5 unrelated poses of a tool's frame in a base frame.
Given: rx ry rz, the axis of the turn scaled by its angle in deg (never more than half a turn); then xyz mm.
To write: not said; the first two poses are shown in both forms.
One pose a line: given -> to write
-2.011 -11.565 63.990 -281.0 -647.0 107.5 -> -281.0 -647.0 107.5 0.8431 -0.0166 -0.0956 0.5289
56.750 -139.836 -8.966 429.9 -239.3 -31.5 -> 429.9 -239.3 -31.5 0.2489 0.3636 -0.8959 -0.0574
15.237 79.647 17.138 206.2 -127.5 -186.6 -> 206.2 -127.5 -186.6 0.7496 0.1217 0.6360 0.1369
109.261 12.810 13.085 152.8 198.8 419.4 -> 152.8 198.8 419.4 0.5680 0.8117 0.0952 0.0972
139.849 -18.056 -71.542 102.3 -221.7 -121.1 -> 102.3 -221.7 -121.1 0.1898 0.8684 -0.1121 -0.4442
